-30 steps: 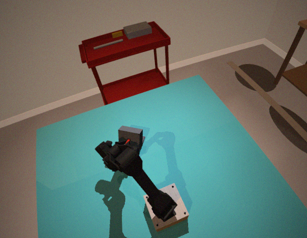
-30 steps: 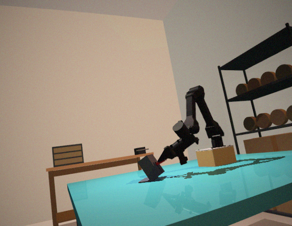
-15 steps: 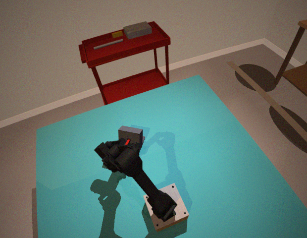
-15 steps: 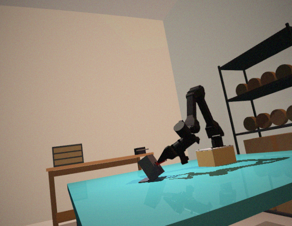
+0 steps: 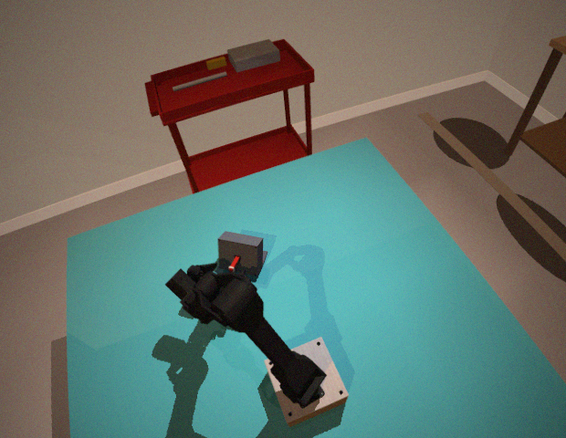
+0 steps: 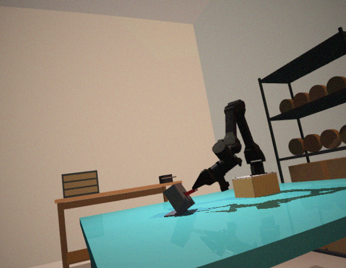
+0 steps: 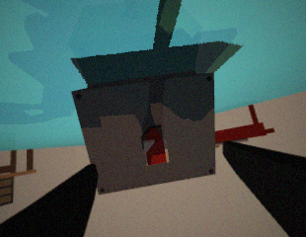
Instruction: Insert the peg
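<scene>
The red peg is 10 mm to the right of my gripper tip, 10 mm below it and 10 mm ahead of it. Also, from my gripper tip: grey sloped panel (50 mm to the right, 50 mm ahead, 30 mm below).
</scene>
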